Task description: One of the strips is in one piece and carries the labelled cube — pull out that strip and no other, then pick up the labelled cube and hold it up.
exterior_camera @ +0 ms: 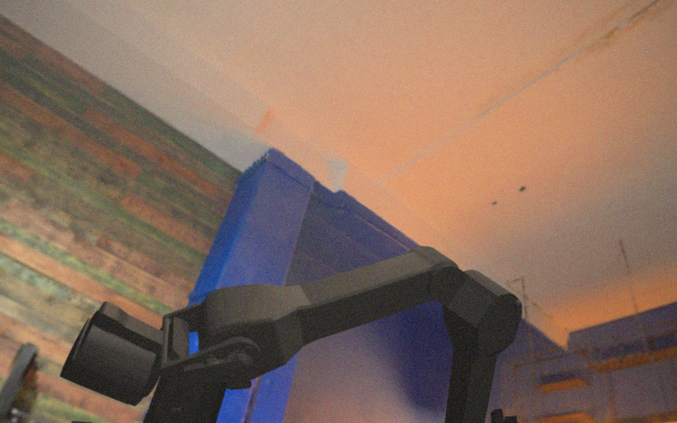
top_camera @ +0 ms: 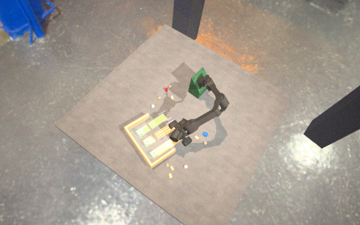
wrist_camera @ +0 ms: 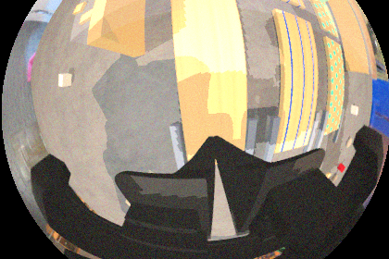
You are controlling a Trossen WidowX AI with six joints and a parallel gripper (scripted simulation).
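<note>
The pale wooden strip lies 10 cm ahead of my gripper tip and 2 cm to the right of it.
</note>
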